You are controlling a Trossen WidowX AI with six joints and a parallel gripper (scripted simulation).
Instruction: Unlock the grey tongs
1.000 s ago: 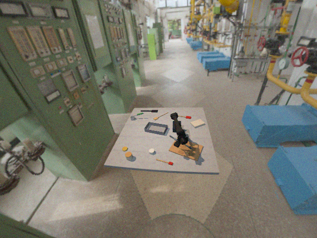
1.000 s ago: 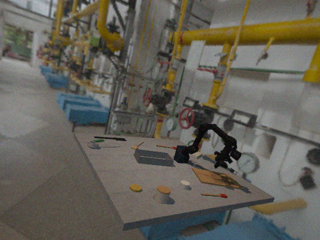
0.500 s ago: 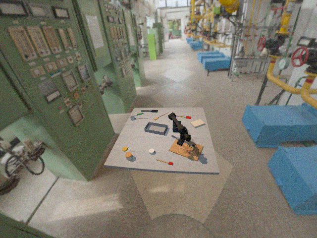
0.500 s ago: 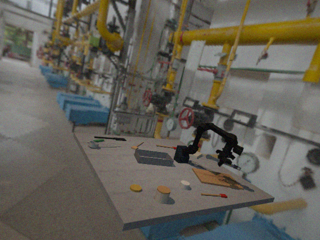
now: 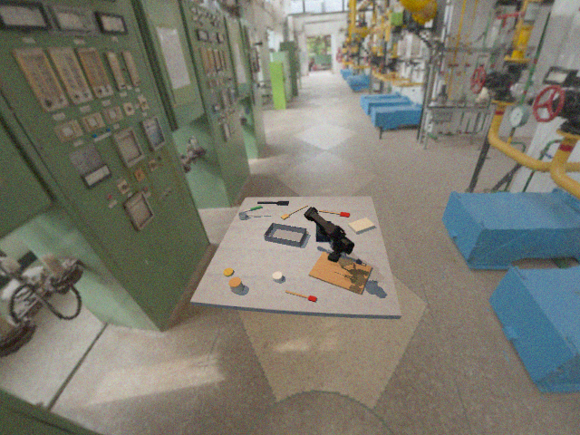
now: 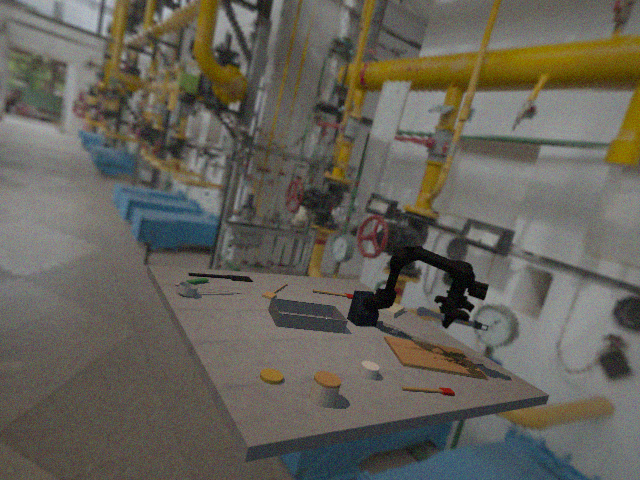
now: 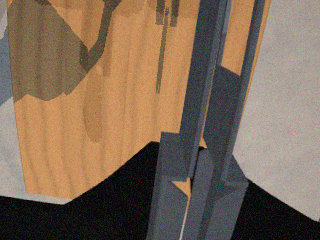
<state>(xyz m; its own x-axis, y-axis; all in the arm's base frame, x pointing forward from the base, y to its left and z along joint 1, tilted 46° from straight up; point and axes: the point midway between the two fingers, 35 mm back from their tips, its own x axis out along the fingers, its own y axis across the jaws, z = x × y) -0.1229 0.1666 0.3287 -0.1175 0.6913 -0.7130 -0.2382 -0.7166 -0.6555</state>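
Now: the wooden board 15 cm below my gripper tip, 4 cm to the right of it and 2 cm behind it. The rest, counted from my gripper tip: red-tipped stick 21 cm to the left, 17 cm ahead, 15 cm below; white cylinder 38 cm ahead, 14 cm below, 10 cm to the left; yellow lock piece 8 cm behind, 4 cm above, 2 cm to the left.
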